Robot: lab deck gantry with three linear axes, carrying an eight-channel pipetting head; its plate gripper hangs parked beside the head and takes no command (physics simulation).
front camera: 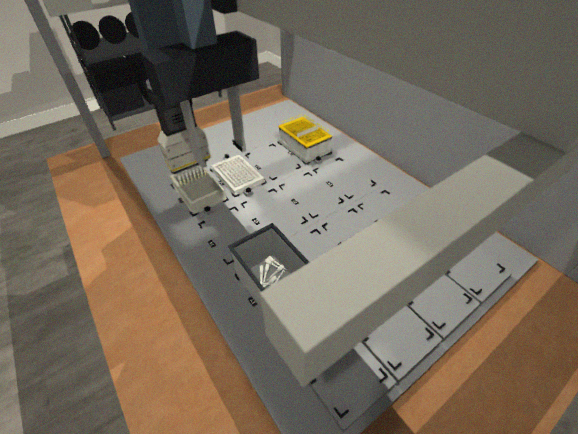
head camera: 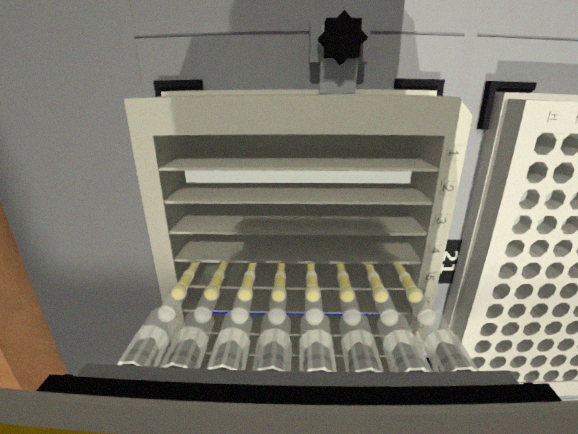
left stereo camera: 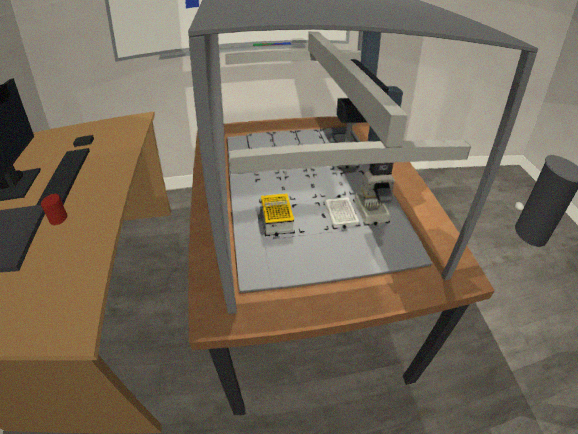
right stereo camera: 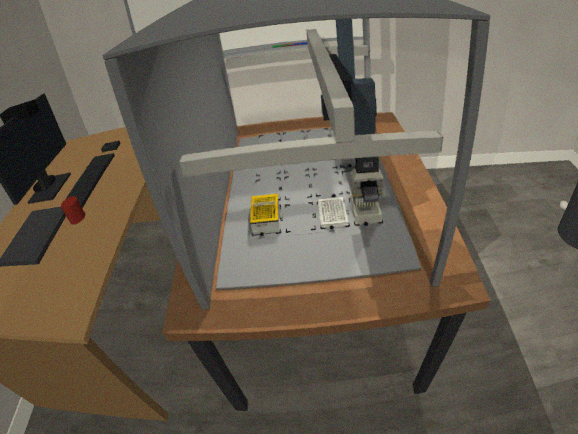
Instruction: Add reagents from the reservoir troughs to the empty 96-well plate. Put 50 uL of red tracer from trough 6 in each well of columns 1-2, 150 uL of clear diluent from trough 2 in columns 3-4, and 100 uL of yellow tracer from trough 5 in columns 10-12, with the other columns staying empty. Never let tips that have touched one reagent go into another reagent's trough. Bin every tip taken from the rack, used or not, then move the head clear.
In view: a grey side wall (left stereo camera: 212, 50).
